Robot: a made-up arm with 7 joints.
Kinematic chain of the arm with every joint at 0, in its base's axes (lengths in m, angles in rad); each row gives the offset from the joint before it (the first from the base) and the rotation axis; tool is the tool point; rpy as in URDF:
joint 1: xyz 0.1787 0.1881 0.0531 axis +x
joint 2: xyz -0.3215 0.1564 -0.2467 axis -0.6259 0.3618 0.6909
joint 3: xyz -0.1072 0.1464 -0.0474 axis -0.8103 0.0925 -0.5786
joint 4: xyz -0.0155 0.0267 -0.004 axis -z
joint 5: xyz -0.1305 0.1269 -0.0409 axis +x
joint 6: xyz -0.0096 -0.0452 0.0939 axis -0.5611 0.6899 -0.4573
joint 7: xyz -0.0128 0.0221 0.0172 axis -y
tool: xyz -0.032 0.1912 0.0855 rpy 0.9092 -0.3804 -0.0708
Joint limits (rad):
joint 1: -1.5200..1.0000
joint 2: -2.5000..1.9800
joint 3: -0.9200..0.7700
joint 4: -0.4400..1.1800
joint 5: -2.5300..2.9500
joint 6: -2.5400..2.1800
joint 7: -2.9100..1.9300
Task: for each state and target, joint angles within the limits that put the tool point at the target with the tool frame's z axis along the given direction. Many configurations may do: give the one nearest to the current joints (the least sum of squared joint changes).
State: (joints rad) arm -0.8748 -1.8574 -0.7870 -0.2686 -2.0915 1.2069 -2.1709
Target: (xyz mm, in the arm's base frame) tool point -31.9 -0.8 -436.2 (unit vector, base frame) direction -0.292 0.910 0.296
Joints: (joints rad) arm -1.5200 -1.1918 -0.2279 -0.4268 -2.0776 0.5952 -2.1517
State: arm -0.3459 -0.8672 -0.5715 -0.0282 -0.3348 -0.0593 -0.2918
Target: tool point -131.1 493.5 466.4 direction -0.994 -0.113 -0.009
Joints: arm 0.4007 -1.6050 -0.8424 0.4100 -0.8737 0.4037 0.2040
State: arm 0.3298 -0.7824 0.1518 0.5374 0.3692 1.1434 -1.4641
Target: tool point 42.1 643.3 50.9 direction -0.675 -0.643 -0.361
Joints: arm 0.2765 -0.6931 0.1192 0.6760 0.4443 0.8793 -1.1903
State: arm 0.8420 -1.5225 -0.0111 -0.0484 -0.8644 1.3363 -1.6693
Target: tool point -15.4 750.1 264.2 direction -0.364 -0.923 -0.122
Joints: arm 0.9304 -0.8614 0.4736 0.0613 -0.9343 0.8305 -2.1444
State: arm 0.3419 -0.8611 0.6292 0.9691 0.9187 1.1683 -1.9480
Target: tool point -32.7 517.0 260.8 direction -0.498 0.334 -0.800
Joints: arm 0.8562 -0.6722 0.3555 0.9014 1.1921 0.5584 -1.5929
